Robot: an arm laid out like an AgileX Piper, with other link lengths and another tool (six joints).
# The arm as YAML. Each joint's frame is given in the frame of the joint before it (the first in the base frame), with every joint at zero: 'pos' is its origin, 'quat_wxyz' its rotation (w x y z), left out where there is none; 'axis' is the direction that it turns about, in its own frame. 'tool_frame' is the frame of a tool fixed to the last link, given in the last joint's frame.
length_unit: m
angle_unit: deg
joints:
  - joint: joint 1
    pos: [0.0, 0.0, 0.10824]
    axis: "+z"
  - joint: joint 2
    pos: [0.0, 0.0, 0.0]
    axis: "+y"
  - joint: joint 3
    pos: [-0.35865, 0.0, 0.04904]
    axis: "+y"
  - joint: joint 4
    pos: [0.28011, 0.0, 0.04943]
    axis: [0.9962, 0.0, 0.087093]
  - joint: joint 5
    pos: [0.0, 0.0, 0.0]
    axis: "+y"
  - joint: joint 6
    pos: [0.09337, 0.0, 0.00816]
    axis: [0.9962, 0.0, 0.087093]
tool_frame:
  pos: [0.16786, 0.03, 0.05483]
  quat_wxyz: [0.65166, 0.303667, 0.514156, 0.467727]
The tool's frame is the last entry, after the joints.
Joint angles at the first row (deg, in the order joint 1, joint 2, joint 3, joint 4, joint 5, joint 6):
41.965, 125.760, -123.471, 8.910, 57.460, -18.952
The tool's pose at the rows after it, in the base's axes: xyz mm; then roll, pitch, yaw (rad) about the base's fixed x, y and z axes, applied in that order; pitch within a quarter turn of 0, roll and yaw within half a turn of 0:
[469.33 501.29 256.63 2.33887 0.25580 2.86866]
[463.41 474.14 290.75 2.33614 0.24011 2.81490]
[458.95 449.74 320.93 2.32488 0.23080 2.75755]
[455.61 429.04 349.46 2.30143 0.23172 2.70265]
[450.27 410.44 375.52 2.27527 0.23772 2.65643]
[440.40 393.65 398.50 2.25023 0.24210 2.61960]
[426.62 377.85 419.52 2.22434 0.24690 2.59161]
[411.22 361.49 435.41 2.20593 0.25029 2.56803]
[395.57 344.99 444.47 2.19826 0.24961 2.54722]
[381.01 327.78 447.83 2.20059 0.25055 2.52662]
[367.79 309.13 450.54 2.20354 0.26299 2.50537]
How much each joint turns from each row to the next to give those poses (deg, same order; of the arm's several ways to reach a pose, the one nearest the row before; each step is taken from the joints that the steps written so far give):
-1.033, -4.381, -0.065, -0.712, 4.541, 2.360
-1.192, -3.927, -0.061, -0.700, 4.036, 2.819
-1.083, -3.439, -0.040, -0.759, 2.915, 2.765
-0.894, -3.087, -0.005, -0.811, 1.678, 2.371
-0.671, -3.055, 0.393, -0.817, 1.038, 1.856
-0.359, -3.335, 1.221, -0.682, 0.618, 1.571
-0.149, -3.691, 1.961, -0.521, 0.214, 1.199
-0.101, -3.819, 2.630, -0.554, 0.102, 1.035
-0.099, -3.742, 3.224, -0.565, 0.081, 1.019
-0.100, -3.593, 3.557, -0.871, 0.101, 1.011
-0.100, -3.537, 3.370, -1.388, 0.086, 0.759

